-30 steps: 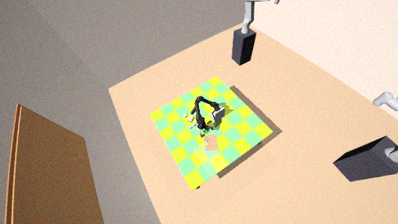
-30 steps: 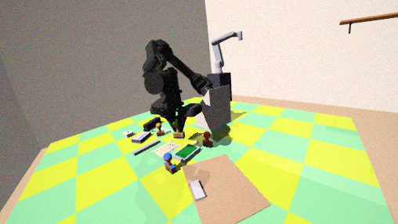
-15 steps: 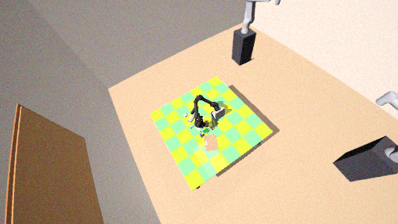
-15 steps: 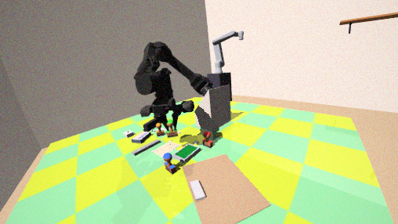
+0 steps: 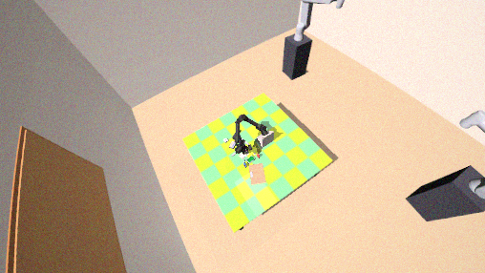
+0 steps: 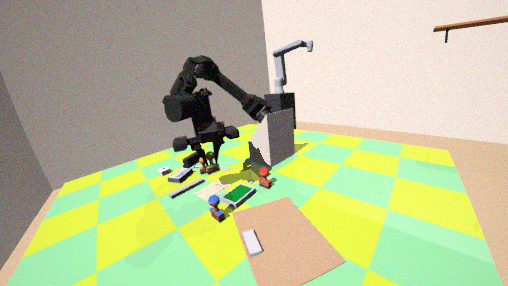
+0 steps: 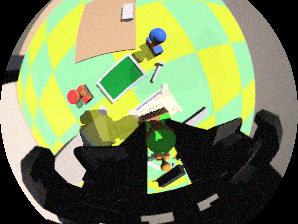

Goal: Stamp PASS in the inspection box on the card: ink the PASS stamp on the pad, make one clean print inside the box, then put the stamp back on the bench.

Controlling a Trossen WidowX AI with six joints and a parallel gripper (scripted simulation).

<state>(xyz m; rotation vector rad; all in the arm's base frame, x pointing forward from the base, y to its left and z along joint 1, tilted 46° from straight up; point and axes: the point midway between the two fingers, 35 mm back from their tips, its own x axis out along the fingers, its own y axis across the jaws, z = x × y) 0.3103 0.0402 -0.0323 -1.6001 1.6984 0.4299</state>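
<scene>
Now: gripper tip 100 mm above the white card, 20 mm to the left of it and 10 mm short of it. The rest, counted from my gripper tip: blue-knobbed stamp (110 mm to the left, 70 mm below, 60 mm ahead); green ink pad (90 mm below, 80 mm to the left, 30 mm behind); long grey bar (90 mm to the right, 90 mm below, 70 mm ahead).
</scene>
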